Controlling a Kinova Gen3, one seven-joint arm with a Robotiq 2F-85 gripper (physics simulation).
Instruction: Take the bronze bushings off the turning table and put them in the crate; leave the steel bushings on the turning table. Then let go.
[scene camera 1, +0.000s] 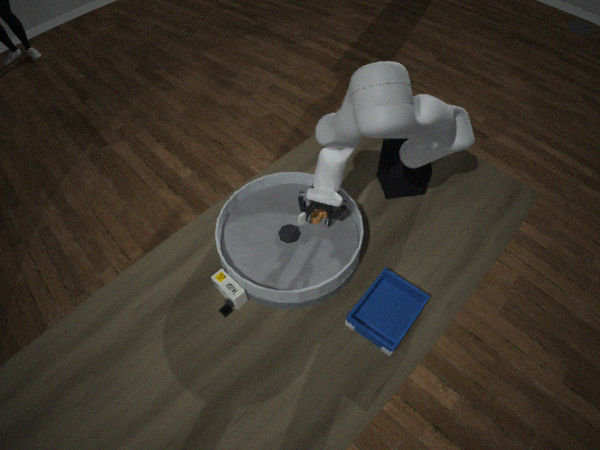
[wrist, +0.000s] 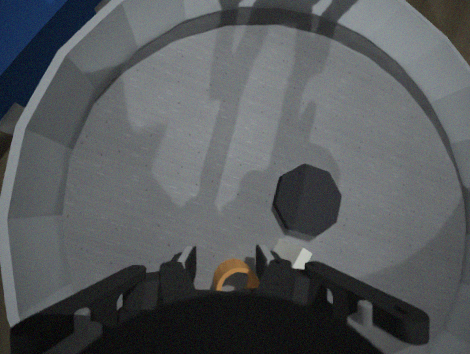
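Seen in the pictures: gripper, fingertip midpoint: (scene camera 1: 317, 222) (wrist: 226, 258); arm's base at its link origin: (scene camera 1: 412, 154).
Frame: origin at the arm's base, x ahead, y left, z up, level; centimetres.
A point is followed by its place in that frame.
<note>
A bronze bushing (scene camera 1: 318, 217) (wrist: 232, 265) is on the turning table (scene camera 1: 250, 255) {x 59.1, y 0.5, z -9.2 cm} (wrist: 37, 185) {x 31.5, y 14.3, z -6.7 cm}, near the side by the arm. My gripper (scene camera 1: 315, 213) {x 37.5, y 1.7, z -7.9 cm} (wrist: 226, 258) {x 37.5, y 1.7, z -7.9 cm} is open above it, fingers part-way apart. In the wrist view the bushing shows between and below the fingers, and the gripper body hides its lower part. A small pale block-like piece (scene camera 1: 302, 218) {x 41.0, y -0.8, z -6.0 cm} (wrist: 292, 252) {x 41.2, y -0.7, z -5.7 cm} lies beside one finger; I cannot tell whether it is a steel bushing. The blue crate (scene camera 1: 387, 310) {x 34.9, y 33.3, z -13.9 cm} (wrist: 20, 40) {x 36.4, y 27.1, z -9.5 cm} stands outside the turning table, and no bushing shows in it in the scene view.
A dark hub (scene camera 1: 289, 233) {x 46.2, y 0.3, z -8.4 cm} (wrist: 307, 200) {x 45.8, y 0.2, z -8.4 cm} is at the middle of the turning table, close to the pale piece. The raised rim circles the disc. A white box with a yellow label (scene camera 1: 231, 288) {x 68.4, y 7.5, z -8.5 cm} is at its outer side. The arm's black base (scene camera 1: 405, 175) {x 5.4, y 3.5, z -3.9 cm} stands behind.
</note>
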